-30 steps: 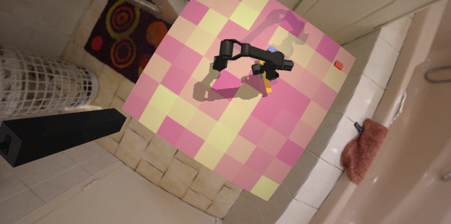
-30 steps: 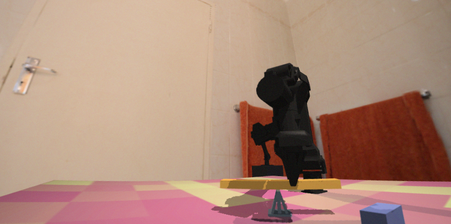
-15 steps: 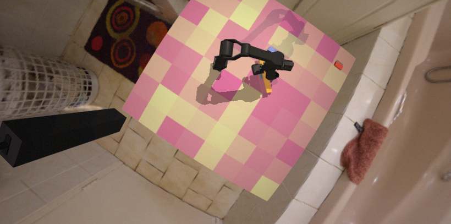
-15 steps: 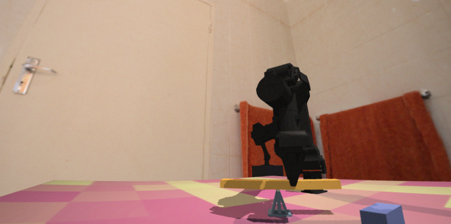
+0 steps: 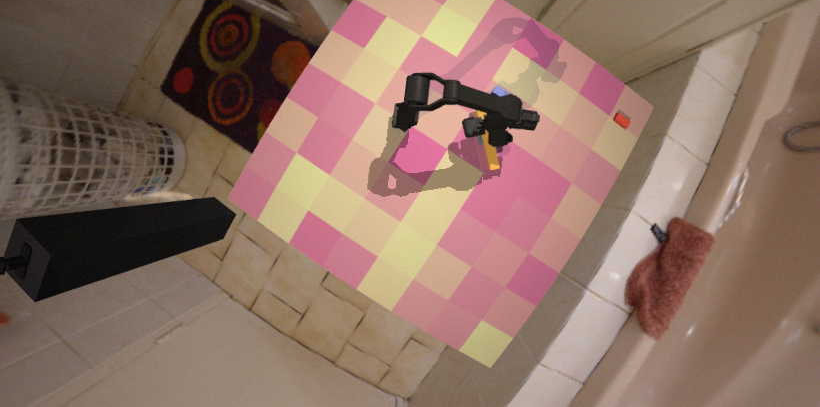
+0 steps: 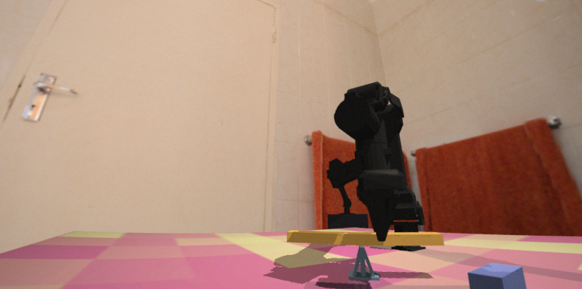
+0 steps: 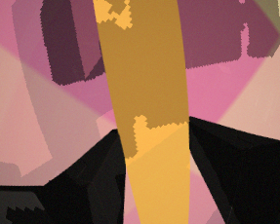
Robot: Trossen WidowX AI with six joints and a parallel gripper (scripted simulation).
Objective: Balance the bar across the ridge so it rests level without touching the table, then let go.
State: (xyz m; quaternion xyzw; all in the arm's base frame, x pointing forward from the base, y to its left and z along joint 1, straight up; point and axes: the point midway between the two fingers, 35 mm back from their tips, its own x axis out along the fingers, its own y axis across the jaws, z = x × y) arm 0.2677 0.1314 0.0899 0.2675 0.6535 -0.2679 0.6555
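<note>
The bar is 20 mm ahead of my gripper tip and 20 mm to the right of it. The rest, counted from my gripper tip: blue cube: 10 mm behind, 150 mm to the left, 40 mm below; red block: 470 mm ahead, 370 mm to the left, 50 mm below.
</note>
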